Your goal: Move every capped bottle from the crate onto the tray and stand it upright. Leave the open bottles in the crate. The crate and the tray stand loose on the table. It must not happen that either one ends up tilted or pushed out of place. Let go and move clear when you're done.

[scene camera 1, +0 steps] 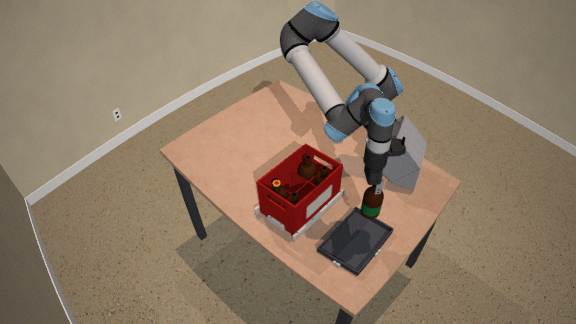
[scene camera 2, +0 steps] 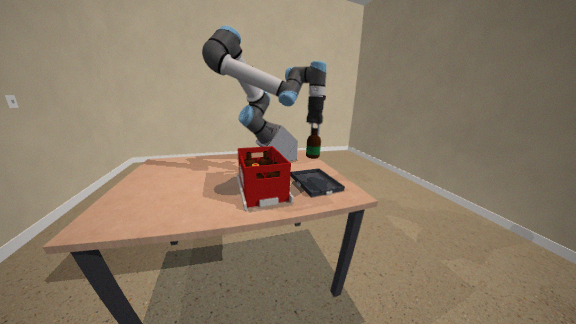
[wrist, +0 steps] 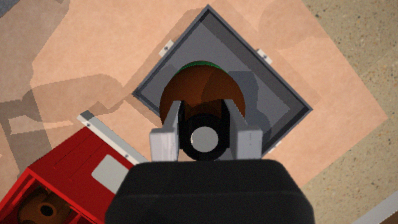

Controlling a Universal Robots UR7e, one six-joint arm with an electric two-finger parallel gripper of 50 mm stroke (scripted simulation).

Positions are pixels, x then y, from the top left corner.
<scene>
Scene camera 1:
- dark tray: 353, 243
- red crate: 314, 198
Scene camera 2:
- dark tray: 315, 182
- red crate: 254, 189
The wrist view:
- gripper: 203, 114
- dark tray: 271, 103
</scene>
